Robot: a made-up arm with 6 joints. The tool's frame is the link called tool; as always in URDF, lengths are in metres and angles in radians.
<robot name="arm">
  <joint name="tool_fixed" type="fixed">
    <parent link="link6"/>
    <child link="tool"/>
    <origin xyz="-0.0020 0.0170 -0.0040" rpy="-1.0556 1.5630 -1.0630"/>
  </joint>
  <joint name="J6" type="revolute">
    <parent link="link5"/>
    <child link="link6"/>
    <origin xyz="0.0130 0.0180 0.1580" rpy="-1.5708 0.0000 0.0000"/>
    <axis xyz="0 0 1"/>
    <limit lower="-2.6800" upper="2.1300" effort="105" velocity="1.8"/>
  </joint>
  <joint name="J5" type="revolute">
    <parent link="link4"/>
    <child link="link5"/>
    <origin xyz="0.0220 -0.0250 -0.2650" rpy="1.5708 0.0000 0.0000"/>
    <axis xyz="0 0 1"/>
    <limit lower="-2.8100" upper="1.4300" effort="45" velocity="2.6"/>
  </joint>
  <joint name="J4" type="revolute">
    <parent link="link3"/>
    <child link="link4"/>
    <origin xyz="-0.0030 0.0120 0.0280" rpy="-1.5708 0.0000 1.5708"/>
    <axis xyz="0 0 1"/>
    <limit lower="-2.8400" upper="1.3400" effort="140" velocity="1.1"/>
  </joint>
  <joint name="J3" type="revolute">
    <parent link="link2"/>
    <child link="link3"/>
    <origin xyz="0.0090 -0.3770 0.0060" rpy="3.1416 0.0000 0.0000"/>
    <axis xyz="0 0 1"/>
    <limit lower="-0.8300" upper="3.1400" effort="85" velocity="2.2"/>
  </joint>
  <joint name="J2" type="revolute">
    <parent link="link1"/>
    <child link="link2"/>
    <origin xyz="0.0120 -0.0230 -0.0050" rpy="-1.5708 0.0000 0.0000"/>
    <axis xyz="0 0 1"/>
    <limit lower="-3.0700" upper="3.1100" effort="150" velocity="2.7"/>
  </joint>
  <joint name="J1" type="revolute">
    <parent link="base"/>
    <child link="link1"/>
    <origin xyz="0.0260 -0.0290 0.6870" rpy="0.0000 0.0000 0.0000"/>
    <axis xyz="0 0 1"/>
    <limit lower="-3.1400" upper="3.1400" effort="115" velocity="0.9"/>
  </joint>
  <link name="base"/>
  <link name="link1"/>
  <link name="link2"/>
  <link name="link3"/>
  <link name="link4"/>
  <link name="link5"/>
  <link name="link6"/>
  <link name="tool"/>
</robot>
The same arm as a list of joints. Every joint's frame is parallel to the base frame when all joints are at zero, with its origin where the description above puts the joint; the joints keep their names.
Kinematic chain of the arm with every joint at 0, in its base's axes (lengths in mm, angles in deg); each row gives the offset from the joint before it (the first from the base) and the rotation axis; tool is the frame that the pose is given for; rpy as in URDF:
J1: xyz 26.0 -29.0 687.0 axis +z
J2: xyz 12.0 -23.0 -5.0 axis +y
J3: xyz 9.0 6.0 377.0 axis -y
J4: xyz -3.0 -28.0 12.0 axis -x
J5: xyz 265.0 -25.0 22.0 axis -y
J6: xyz -18.0 -158.0 13.0 axis -x
tool: xyz 4.0 17.0 -2.0 rpy 0.42 -0.22 -0.39
Joint limits (deg, base to tool): -179.91..179.91 -175.90..178.19 -47.56..179.91 -162.72..76.78 -161.00..81.93 -153.55..122.04

